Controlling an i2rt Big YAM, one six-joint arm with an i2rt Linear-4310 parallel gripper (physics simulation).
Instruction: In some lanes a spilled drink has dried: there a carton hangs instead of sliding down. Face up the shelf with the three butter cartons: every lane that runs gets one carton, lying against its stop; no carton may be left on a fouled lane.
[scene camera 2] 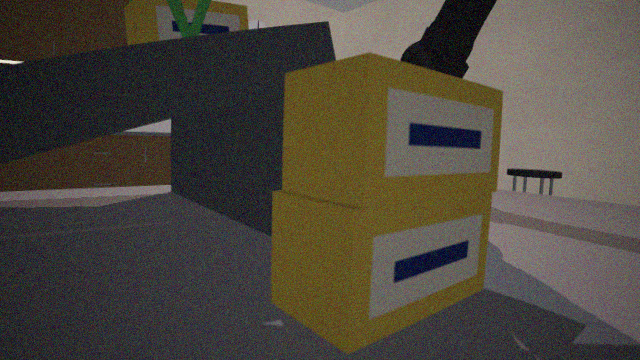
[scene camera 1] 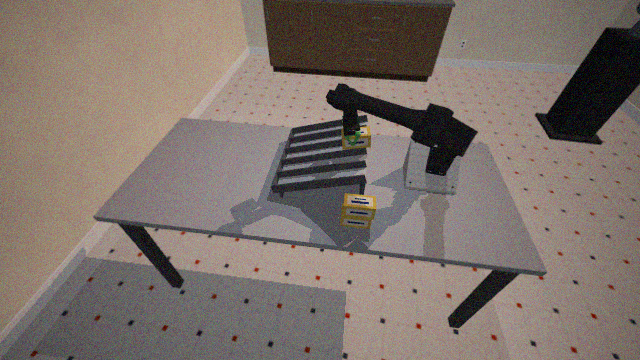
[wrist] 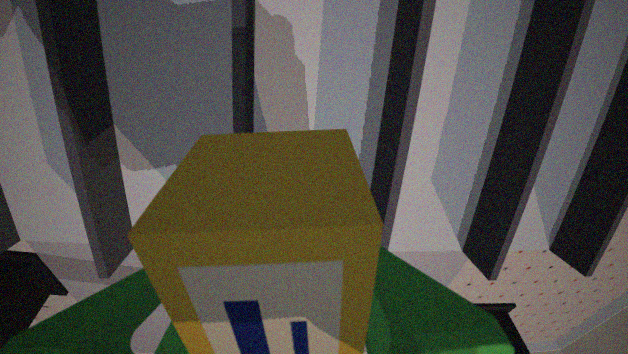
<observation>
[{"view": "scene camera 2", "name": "yellow butter carton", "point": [353, 275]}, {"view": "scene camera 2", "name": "yellow butter carton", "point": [368, 130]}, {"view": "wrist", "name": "my gripper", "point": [280, 236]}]
</observation>
